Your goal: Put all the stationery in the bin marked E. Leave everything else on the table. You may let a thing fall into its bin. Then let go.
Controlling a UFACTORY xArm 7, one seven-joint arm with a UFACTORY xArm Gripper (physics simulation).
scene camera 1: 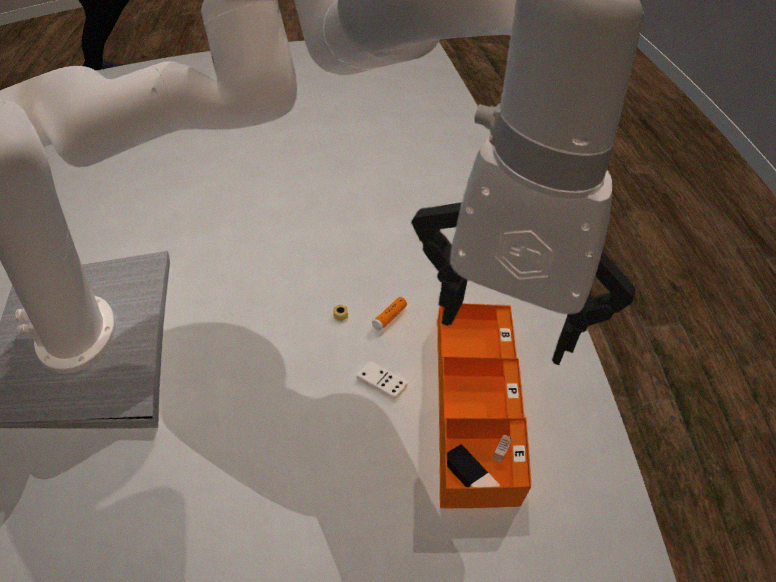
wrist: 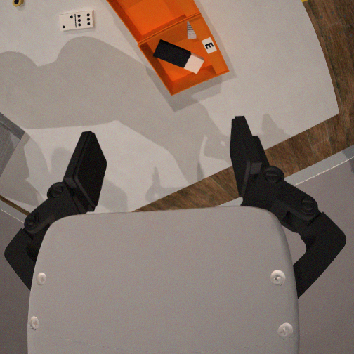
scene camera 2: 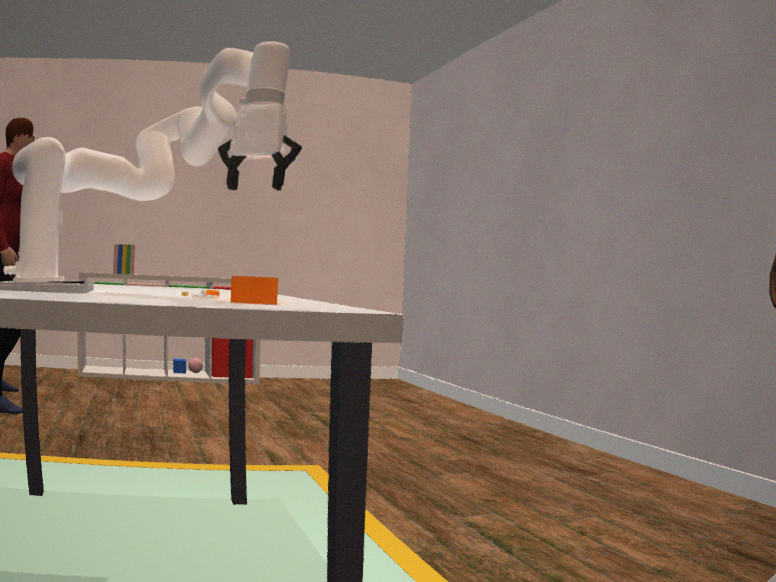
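Pixels of known places: gripper, between the fingertips: (scene camera 1: 506,332) (scene camera 2: 253,189); arm's base, origin of its link: (scene camera 1: 75,335) (scene camera 2: 38,281).
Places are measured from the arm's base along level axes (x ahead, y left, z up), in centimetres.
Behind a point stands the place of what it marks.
Note:
My gripper (scene camera 1: 502,341) @(y -16.0, x 47.0, z 19.0 cm) (scene camera 2: 255,187) @(y -16.0, x 47.0, z 19.0 cm) (wrist: 163,139) is wide open and empty, high above the table. The bin marked E (scene camera 1: 482,498) @(y -21.6, x 47.5, z 0.6 cm) (wrist: 200,80) is the near compartment of the orange box. A black-and-white eraser (scene camera 1: 466,465) @(y -17.4, x 46.4, z 0.4 cm) (wrist: 172,53) lies in it, and a small grey ridged piece (scene camera 1: 502,447) @(y -15.7, x 50.3, z 0.5 cm) (wrist: 191,30), like a sharpener, lies by the E label side. An orange cylinder (scene camera 1: 389,312) @(y 4.0, x 40.1, z -0.3 cm) with a white end and small print lies on the table left of the box. The box hides the inside of bin E in scene camera 2.
A white domino (scene camera 1: 382,379) @(y -5.1, x 38.8, z -0.9 cm) (wrist: 76,20) and a yellow hex nut (scene camera 1: 340,311) @(y 4.7, x 34.5, z -0.8 cm) (wrist: 18,2) lie on the table left of the box. Compartments B (scene camera 1: 504,334) @(y -1.0, x 52.6, z 1.2 cm) and P (scene camera 1: 512,390) @(y -9.4, x 52.1, z 1.9 cm) adjoin E. The arm's grey base plate (scene camera 1: 134,350) @(y -2.6, x 9.7, z 0.6 cm) is at the left.

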